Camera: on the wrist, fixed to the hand. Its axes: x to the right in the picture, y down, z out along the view.
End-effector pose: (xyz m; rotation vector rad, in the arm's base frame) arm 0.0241 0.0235 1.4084 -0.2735 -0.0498 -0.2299
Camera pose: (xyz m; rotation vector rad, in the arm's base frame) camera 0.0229 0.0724 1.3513 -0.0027 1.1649 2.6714
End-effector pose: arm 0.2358 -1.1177 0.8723 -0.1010 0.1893 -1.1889
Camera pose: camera 0.2768 -1.0792 0.8224 0.5524 0.6544 1.8808
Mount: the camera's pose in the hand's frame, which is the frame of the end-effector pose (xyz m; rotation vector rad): -0.0164 0.0605 -0.0415 0.0261 -0.8455 -3.0208
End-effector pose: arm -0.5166 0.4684 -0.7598 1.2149 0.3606 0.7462
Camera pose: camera -0.5736 0.4959 -0.7192 -0.1520 0.8649 -2.2178
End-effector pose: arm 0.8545 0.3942 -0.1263 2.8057 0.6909 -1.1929
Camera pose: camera 0.8971 0.3408 -0.0950 0.8260 -2.2642 0.6641
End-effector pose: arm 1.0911 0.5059 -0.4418 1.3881 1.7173 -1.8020
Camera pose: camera 1.1628 0.5213 -0.4585 1.8344 -1.0432 0.6841
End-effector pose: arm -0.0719 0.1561 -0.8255 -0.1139 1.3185 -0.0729
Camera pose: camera -0.1169 0.2163 -0.8275 -1.7157 -0.7600 -2.1736
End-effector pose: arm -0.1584 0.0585 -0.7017 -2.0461 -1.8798 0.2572
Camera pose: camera -0.0890 0.0332 -0.6876 -1.9772 2.2161 -0.0957
